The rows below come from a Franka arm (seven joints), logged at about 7 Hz.
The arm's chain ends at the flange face. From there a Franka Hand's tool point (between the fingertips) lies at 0.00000 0.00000 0.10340 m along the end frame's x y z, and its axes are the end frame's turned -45 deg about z.
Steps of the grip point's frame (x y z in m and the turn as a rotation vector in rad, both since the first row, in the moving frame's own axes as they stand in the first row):
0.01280 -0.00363 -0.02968 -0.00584 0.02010 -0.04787
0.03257 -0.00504 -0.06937 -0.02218 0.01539 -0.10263
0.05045 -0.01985 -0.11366 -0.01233 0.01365 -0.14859
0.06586 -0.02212 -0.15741 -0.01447 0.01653 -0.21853
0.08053 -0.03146 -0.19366 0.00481 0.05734 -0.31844
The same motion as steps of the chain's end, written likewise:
0.00461 -0.01053 -0.02966 0.01008 0.01834 -0.04787
0.01670 -0.02695 -0.06933 -0.00480 0.02657 -0.10263
0.01975 -0.04947 -0.11364 0.00093 0.01837 -0.14859
0.02870 -0.06182 -0.15739 0.00146 0.02192 -0.21853
0.03164 -0.07412 -0.19349 0.04395 0.03714 -0.31844

